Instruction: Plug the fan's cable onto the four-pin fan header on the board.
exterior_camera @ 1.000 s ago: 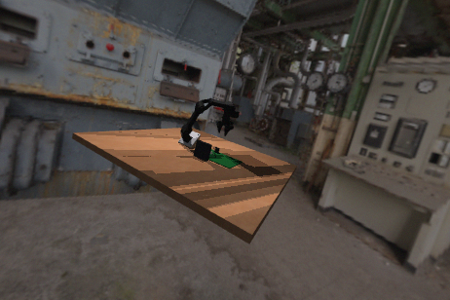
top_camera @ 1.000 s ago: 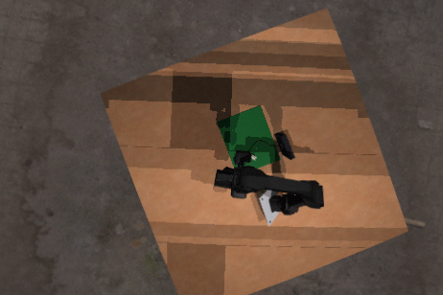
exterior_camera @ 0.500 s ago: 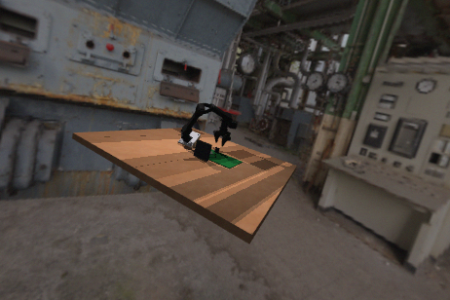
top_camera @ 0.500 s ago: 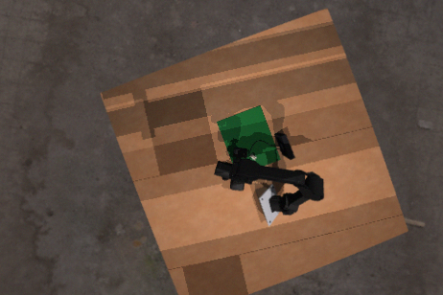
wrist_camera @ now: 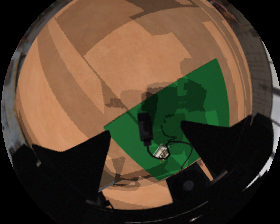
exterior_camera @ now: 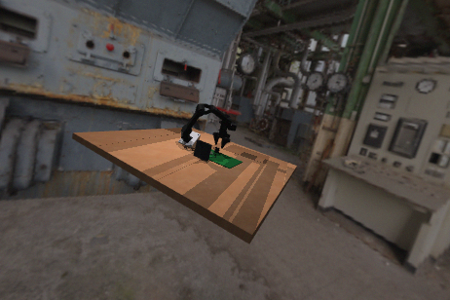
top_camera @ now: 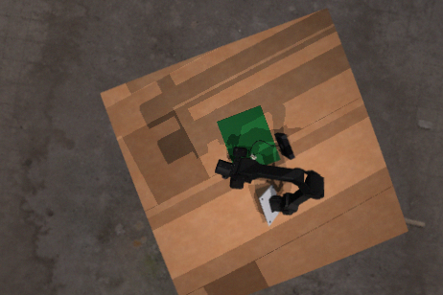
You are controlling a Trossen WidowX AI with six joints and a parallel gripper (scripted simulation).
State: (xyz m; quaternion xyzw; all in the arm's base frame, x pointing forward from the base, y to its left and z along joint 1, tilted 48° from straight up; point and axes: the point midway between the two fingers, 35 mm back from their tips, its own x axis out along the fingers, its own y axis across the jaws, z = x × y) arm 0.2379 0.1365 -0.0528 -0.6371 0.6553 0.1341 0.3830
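My gripper tip is now 10 mm to the left of the black plug and 30 mm above it. Round my gripper tip: green board: 90 mm ahead, 90 mm to the right, 70 mm below; black fan: 30 mm ahead, 240 mm to the right, 10 mm above.
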